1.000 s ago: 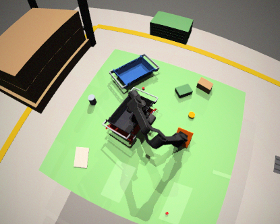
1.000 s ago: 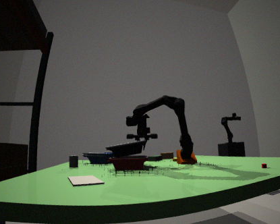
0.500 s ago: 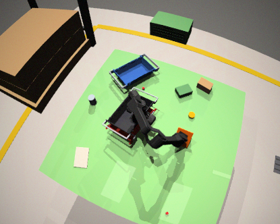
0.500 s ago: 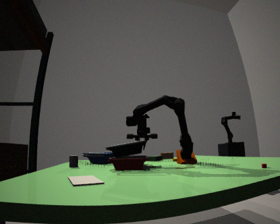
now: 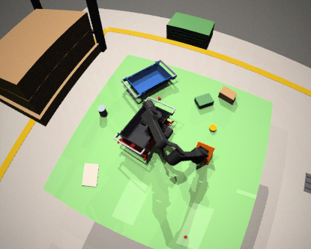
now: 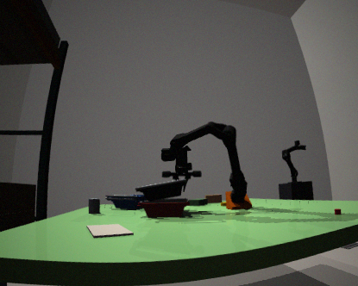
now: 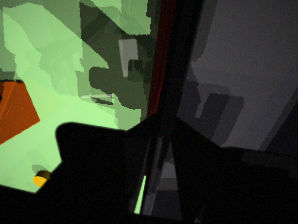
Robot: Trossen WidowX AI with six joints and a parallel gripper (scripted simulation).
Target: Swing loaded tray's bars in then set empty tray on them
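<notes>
My gripper tip is now 80 mm short of the black tray and 20 mm below it. Also, from my gripper tip: yellow disc: 270 mm behind, 270 mm to the right, 90 mm below; grey cylinder: 430 mm ahead, 20 mm to the left, 70 mm below; green block: 130 mm behind, 430 mm to the right, 80 mm below.
</notes>
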